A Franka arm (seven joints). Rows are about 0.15 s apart.
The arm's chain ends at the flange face. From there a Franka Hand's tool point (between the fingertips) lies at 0.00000 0.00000 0.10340 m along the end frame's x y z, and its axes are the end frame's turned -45 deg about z.
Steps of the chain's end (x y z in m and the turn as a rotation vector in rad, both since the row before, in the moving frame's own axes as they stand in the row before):
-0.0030 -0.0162 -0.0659 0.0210 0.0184 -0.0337
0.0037 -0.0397 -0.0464 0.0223 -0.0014 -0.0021
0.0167 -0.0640 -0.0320 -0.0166 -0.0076 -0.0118
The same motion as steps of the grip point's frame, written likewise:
0.0122 -0.0138 -0.0659 0.0018 0.0279 -0.0337
0.0322 -0.0272 -0.0464 0.0168 0.0148 -0.0021
0.0553 -0.0328 -0.0320 -0.0064 -0.0171 -0.0118

